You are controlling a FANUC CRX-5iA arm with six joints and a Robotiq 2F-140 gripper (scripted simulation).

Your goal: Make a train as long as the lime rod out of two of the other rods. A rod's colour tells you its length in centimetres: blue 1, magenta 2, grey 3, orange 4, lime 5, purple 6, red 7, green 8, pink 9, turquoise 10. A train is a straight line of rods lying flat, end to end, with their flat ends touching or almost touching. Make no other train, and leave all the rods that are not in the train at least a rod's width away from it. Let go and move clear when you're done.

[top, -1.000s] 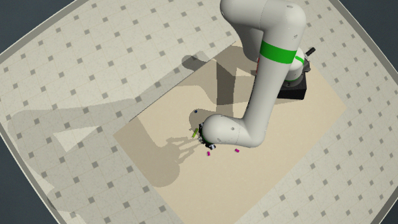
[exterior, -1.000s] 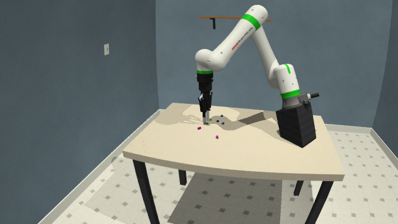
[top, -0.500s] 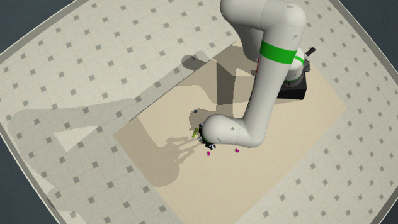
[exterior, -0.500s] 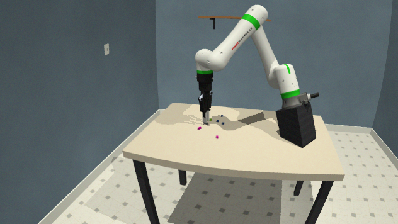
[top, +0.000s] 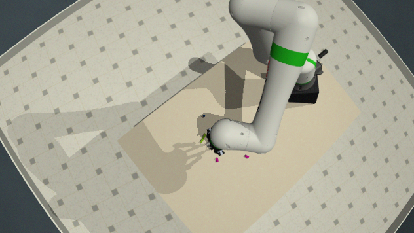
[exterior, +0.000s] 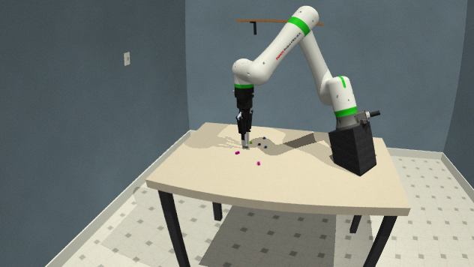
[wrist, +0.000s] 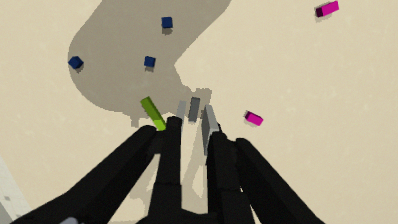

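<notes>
My gripper is now 4 cm above the grey rod. Also, from my hand: lime rod: 5 cm to the right, 4 cm below.
</notes>
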